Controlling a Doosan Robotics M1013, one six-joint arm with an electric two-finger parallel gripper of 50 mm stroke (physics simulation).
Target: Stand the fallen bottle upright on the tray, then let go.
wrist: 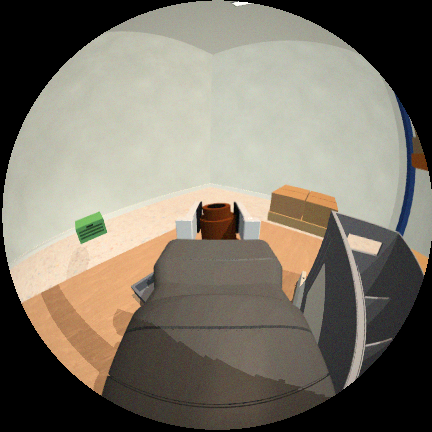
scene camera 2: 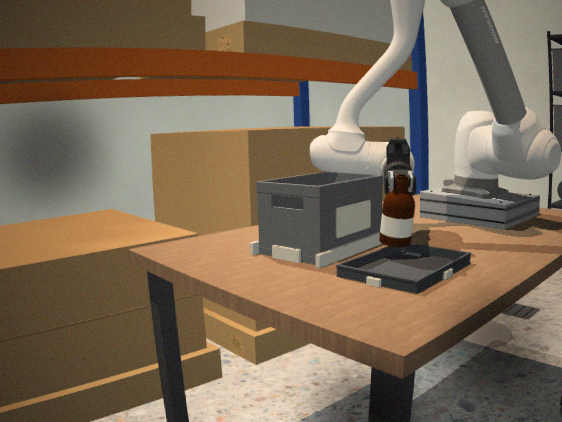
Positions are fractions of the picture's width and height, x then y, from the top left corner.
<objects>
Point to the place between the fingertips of my gripper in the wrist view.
0.50,0.49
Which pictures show the brown bottle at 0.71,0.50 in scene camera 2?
The wrist view and scene camera 2: all of them.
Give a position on a brown bottle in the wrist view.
0.50,0.52
</objects>
